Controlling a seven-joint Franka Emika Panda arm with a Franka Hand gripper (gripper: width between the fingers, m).
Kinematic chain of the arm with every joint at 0, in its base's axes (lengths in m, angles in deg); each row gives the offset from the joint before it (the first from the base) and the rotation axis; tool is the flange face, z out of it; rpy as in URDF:
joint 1: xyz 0 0 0.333 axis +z
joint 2: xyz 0 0 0 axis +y
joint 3: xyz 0 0 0.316 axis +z
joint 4: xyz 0.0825 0 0 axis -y
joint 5: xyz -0.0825 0 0.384 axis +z
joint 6: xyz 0 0 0 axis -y
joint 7: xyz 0.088 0 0 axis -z
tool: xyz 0 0 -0.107 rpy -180 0 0
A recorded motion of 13 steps. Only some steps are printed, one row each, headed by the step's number.
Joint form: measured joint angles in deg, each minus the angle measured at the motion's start. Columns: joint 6, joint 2, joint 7, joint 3, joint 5, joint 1, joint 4.
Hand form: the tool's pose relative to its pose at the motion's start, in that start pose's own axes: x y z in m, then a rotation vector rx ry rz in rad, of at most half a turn. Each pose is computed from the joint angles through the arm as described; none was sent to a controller.
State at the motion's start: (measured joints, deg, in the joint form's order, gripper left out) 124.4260 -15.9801 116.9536 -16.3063 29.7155 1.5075 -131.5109
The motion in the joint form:
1: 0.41 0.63 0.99 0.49 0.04 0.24 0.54
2: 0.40 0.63 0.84 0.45 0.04 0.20 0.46
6: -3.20 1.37 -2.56 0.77 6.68 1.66 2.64
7: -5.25 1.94 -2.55 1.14 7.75 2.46 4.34
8: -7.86 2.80 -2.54 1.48 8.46 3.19 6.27
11: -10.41 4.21 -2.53 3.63 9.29 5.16 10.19
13: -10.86 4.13 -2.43 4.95 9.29 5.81 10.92
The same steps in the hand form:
1: -0.0061 0.0011 0.0033 0.0034 0.0026 0.0069
2: -0.0052 0.0007 0.0035 0.0029 0.0032 0.0061
6: -0.0266 0.0147 0.0064 -0.0922 -0.0631 -0.0278
7: -0.0402 0.0227 0.0066 -0.1267 -0.0676 -0.0462
8: -0.0532 0.0304 0.0078 -0.1667 -0.0617 -0.0673
11: -0.0902 0.0572 0.0115 -0.2125 -0.0558 -0.1461
13: -0.1024 0.0725 0.0137 -0.2256 -0.0507 -0.1812

